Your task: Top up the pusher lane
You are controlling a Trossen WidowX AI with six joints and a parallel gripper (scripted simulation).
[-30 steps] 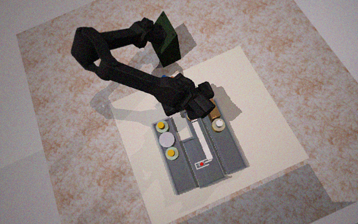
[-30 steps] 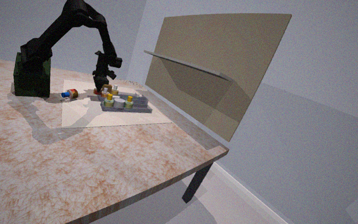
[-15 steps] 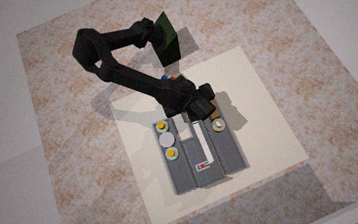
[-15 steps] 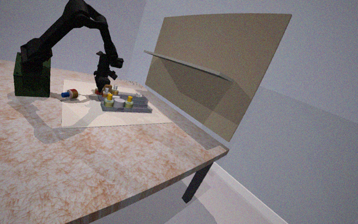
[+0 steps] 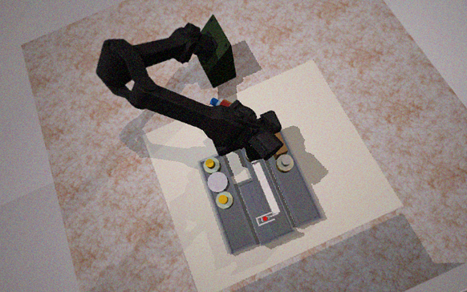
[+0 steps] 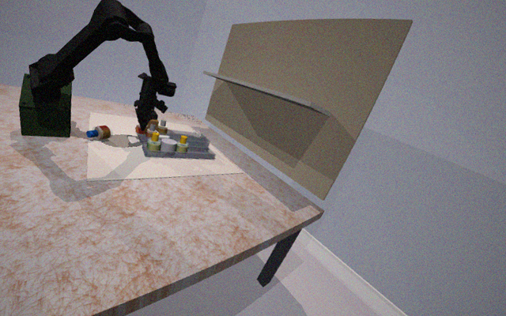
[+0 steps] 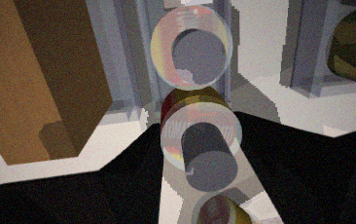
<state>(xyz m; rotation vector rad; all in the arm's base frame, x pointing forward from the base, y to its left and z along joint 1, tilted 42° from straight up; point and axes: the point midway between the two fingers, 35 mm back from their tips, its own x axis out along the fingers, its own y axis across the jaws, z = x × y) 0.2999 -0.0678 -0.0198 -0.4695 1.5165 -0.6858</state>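
My gripper tip is 7 cm to the right of the brown box, 5 cm short of it and 1 cm above it. Round my gripper tip: pale jar 11 cm ahead, 6 cm to the left; then sprung lane 17 cm ahead, 5 cm to the right, 3 cm below; then grey disc 14 cm to the right, 7 cm ahead, 2 cm below.
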